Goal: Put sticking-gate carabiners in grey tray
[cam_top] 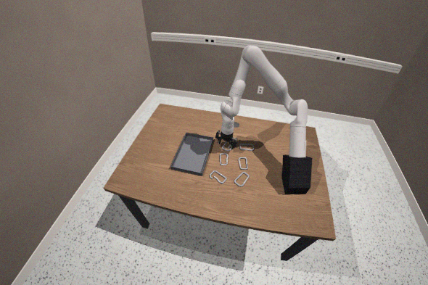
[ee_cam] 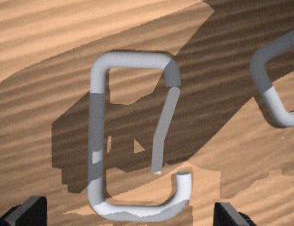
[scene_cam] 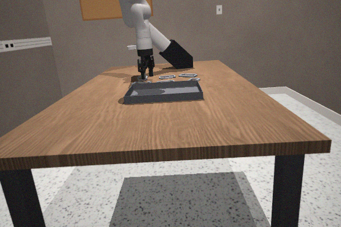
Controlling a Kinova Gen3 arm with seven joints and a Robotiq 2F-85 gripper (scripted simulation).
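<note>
Now: the grey tray 19 cm ahead of my hand, 10 cm to the left of it and 3 cm below it. From my hand the other things lie so: carabiner gate: 17 cm behind, 20 cm to the left, 3 cm below.
</note>
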